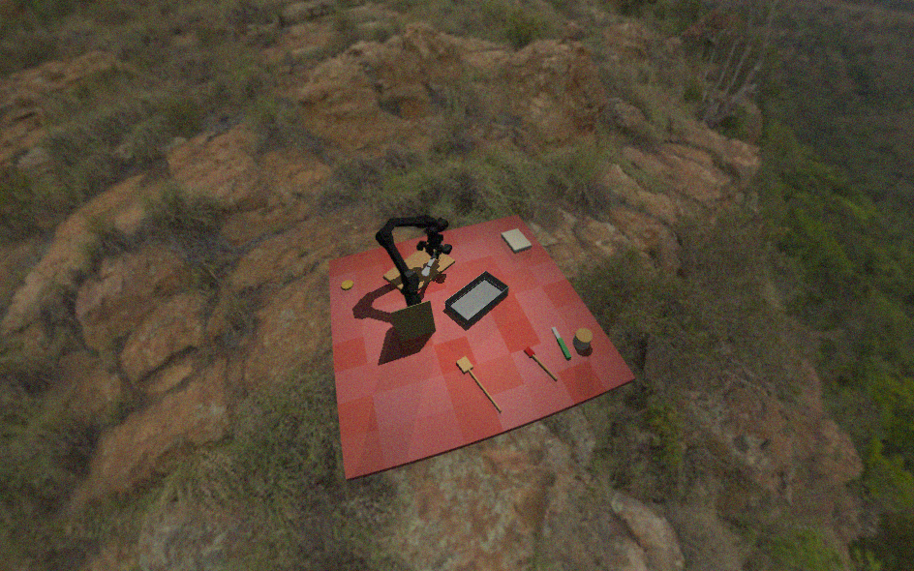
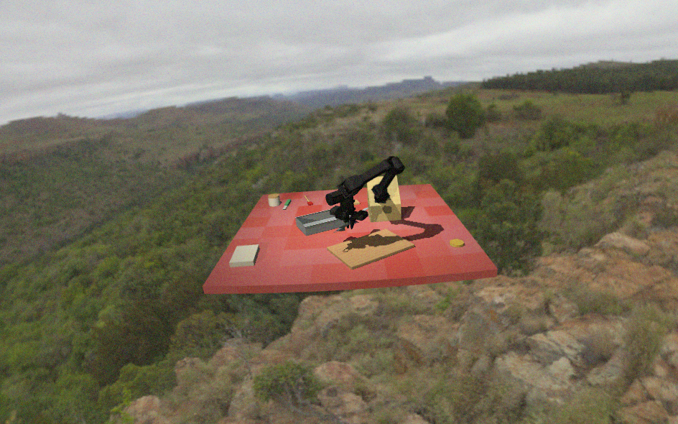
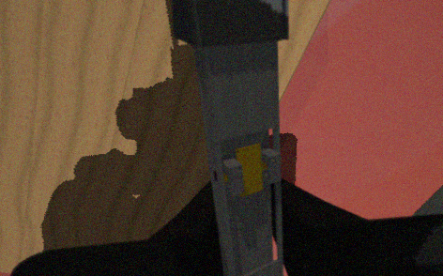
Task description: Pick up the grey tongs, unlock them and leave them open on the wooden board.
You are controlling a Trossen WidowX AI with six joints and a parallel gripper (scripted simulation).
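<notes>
The yellow lock piece lies 4 cm above my gripper tip, 2 cm to the left of it and 1 cm ahead of it. Also, from my gripper tip: roasting tin 27 cm to the right, 16 cm ahead, 7 cm below; then wooden board 10 cm behind, 8 cm below, 4 cm to the left; then tan block 52 cm ahead, 12 cm to the left, 8 cm below.
</notes>
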